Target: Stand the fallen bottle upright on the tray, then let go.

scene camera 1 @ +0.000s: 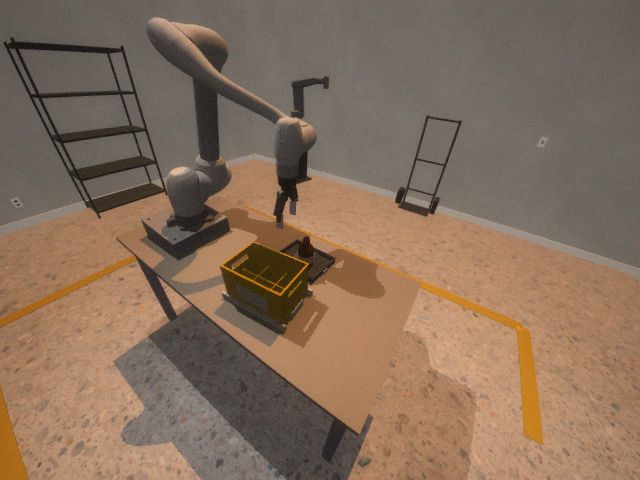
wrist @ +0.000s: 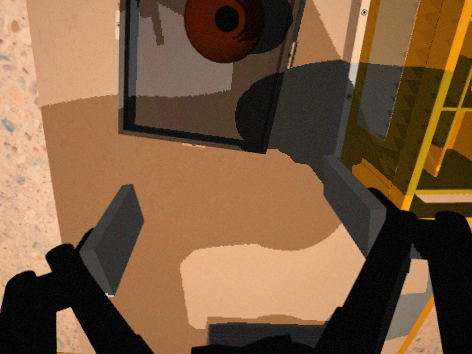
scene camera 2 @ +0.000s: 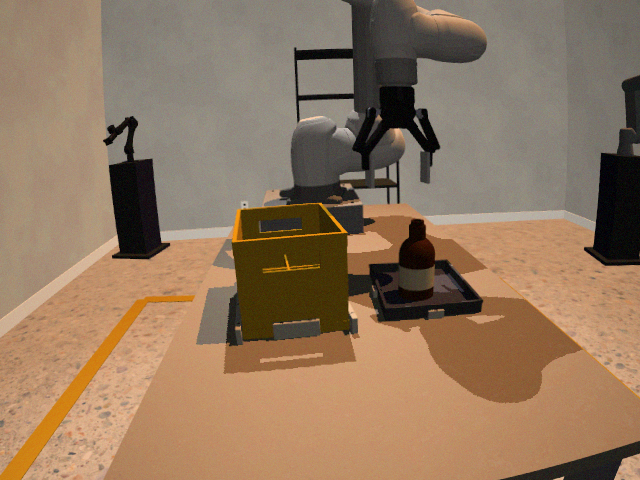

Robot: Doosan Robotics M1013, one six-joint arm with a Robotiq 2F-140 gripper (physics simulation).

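Places are measured from the arm's base along level axes (x ahead, y left, z up), in millimetres.
Where they show: gripper, fingertip midpoint: (scene camera 1: 286, 220) (wrist: 230, 189) (scene camera 2: 398, 184); arm's base, origin of the base link: (scene camera 1: 192, 217) (scene camera 2: 318, 197).
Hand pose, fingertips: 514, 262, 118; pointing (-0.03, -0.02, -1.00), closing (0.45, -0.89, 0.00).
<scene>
Each offset is from my fingertips to the top centre of the thing, as dx, dy, dz. Level surfaces: height alone.
The brown bottle @[+100, +35, -55] (scene camera 1: 306, 248) (scene camera 2: 416, 260) (wrist: 220, 37) with a pale label stands upright on the dark tray @[+77, +46, -190] (scene camera 1: 324, 273) (scene camera 2: 467, 308) (wrist: 195, 139), inside its rim. In the wrist view I see the bottle from above, cut off by the top edge. My gripper (scene camera 1: 285, 214) (scene camera 2: 397, 175) (wrist: 230, 189) is open and empty. It points down, well above the table on the robot-base side of the tray, apart from the bottle. Its two finger pads stand wide apart.
A yellow crate @[+149, -219, -40] (scene camera 1: 250, 297) (scene camera 2: 292, 289) (wrist: 385, 150) with dividers stands beside the tray, held by grey corner pieces on the table @[dz -216] (scene camera 1: 356, 351) (scene camera 2: 361, 413). The robot's base block (scene camera 1: 180, 242) is at the table's far end.
</scene>
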